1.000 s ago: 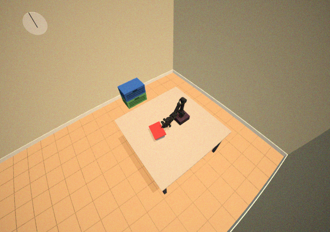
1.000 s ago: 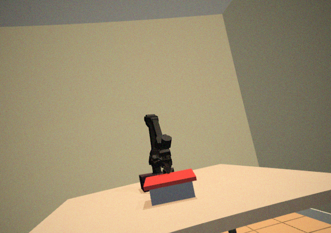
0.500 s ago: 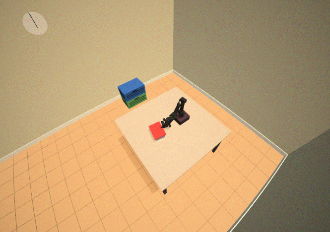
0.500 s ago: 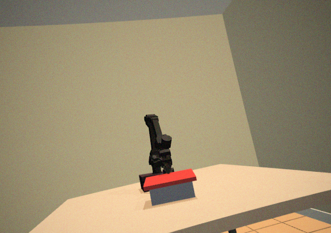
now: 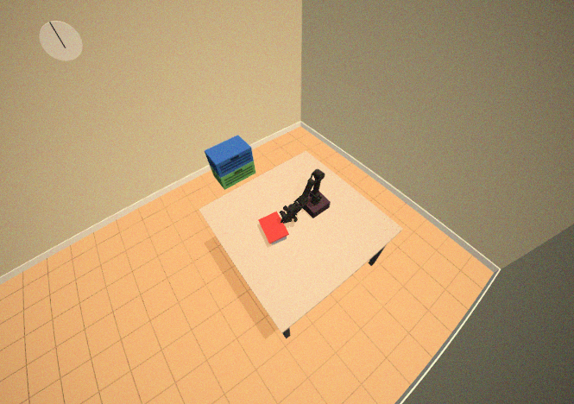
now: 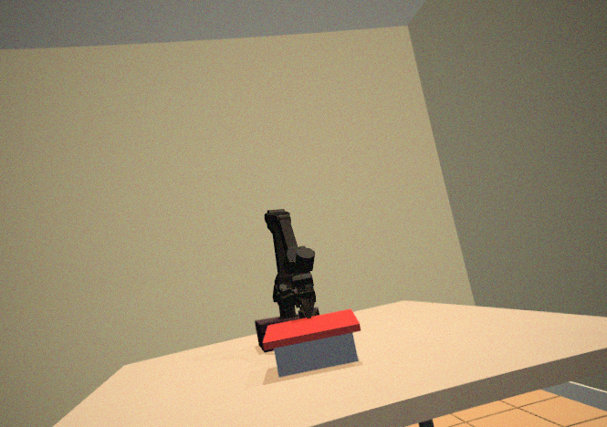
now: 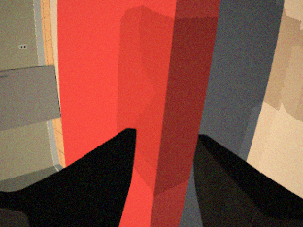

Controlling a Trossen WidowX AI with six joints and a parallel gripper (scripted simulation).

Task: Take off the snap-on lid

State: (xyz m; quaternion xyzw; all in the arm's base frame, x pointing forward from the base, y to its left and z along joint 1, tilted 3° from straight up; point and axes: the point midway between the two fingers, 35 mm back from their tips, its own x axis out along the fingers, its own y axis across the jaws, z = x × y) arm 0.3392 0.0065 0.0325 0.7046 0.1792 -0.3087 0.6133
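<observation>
The red lid is 70 mm ahead of my gripper tip and 10 mm to the right of it. Round my gripper tip: grey-blue box 70 mm ahead, 50 mm below, 10 mm to the right.
</observation>
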